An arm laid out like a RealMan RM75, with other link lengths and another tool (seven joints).
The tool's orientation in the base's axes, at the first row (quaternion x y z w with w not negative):
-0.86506, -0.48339, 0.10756, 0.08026
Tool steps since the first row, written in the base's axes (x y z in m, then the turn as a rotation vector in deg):
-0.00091, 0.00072, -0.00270, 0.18, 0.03, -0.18
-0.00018, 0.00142, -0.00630, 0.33, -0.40, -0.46
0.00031, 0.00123, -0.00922, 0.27, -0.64, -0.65
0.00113, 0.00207, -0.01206, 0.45, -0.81, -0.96
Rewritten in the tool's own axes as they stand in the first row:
0.00044, -0.00046, 0.00287, 0.14, 0.18, 0.13
0.00180, 0.00064, 0.00617, -0.12, 0.59, 0.34
0.00221, 0.00185, 0.00885, -0.34, 0.71, 0.53
0.00365, 0.00278, 0.01140, -0.36, 1.02, 0.78

